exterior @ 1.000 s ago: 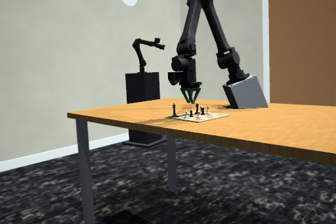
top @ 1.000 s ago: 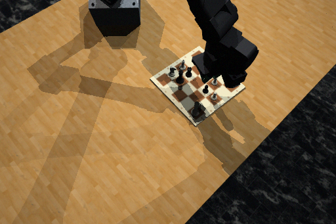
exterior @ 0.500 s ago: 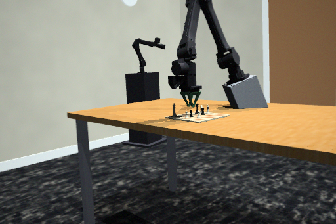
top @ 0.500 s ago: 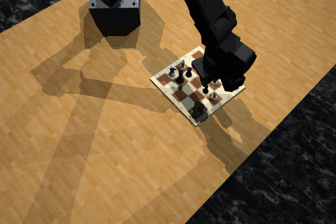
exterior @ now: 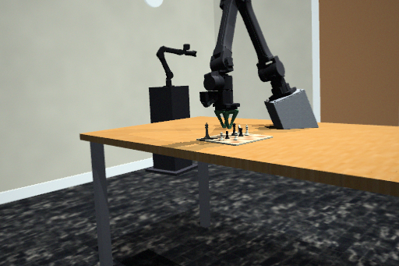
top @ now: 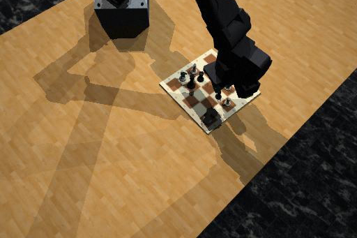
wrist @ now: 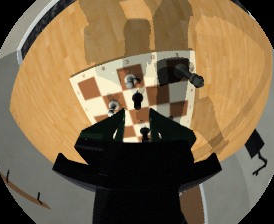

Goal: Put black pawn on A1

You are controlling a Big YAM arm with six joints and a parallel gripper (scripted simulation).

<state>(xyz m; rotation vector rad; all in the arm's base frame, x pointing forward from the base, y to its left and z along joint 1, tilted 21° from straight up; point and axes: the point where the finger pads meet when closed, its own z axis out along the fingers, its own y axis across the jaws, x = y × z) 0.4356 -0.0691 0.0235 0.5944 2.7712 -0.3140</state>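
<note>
My hand is 40 mm above the black pawn. Also, from my hand: chessboard 50 mm below, 40 mm behind, 10 mm to the left; then tall black piece 90 mm behind, 20 mm to the right, 20 mm below.
</note>
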